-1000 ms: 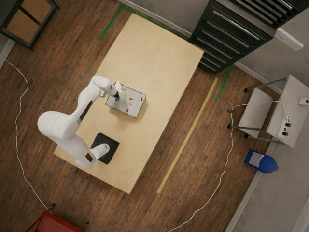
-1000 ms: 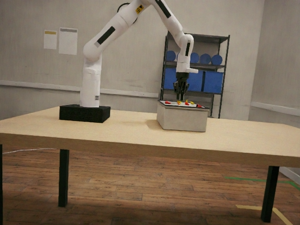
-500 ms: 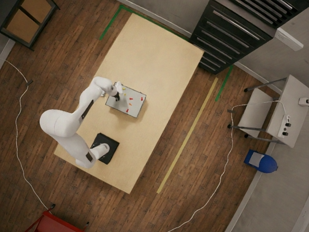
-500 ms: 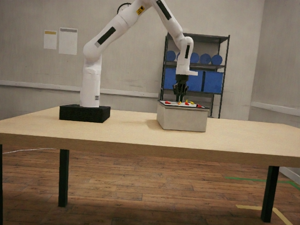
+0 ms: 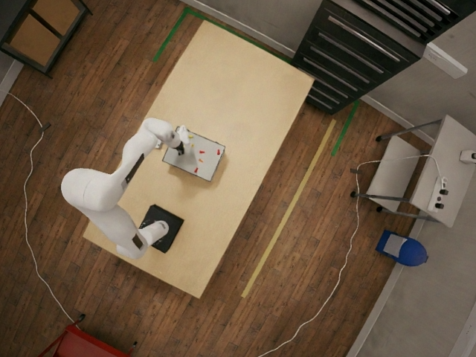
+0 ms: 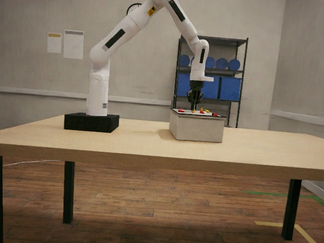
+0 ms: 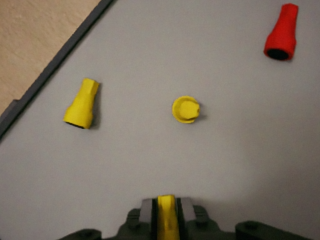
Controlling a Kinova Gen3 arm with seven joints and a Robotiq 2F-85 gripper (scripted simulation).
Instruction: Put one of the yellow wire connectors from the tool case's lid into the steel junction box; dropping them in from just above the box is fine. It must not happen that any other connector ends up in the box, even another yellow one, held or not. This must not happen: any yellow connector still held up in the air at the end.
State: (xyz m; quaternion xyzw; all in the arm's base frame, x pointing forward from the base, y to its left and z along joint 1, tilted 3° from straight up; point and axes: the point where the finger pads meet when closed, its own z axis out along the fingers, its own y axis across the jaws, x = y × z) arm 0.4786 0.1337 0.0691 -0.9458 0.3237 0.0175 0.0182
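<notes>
The grey tool case lies 7 cm to the right of my hand and 5 cm below it. The rest, counted from my hand: orange connector 1 cm behind, 13 cm to the right, 2 cm below.
</notes>
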